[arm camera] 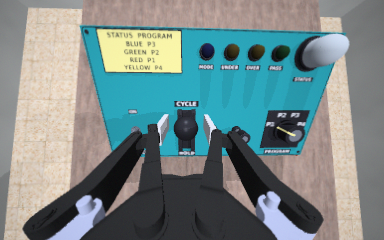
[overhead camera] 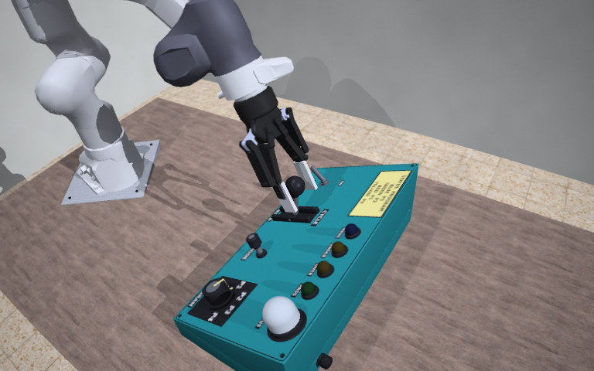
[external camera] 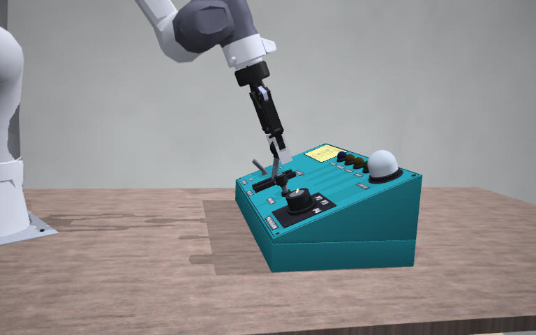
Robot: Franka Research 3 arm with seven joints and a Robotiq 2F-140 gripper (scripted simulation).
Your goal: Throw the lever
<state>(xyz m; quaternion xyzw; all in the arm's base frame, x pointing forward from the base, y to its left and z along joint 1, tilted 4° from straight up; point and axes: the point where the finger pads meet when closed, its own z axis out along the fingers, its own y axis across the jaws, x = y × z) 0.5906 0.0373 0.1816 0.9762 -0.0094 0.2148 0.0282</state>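
Now: hand 3 cm short of the teal console, 5 cm to the left of it and 8 cm above it. The rest, counted from my hand: black switch 2 cm behind, 12 cm to the right, 6 cm below; then small toggle 2 cm behind, 12 cm to the left, 7 cm below; then rotary selector 2 cm behind, 23 cm to the right, 6 cm below.
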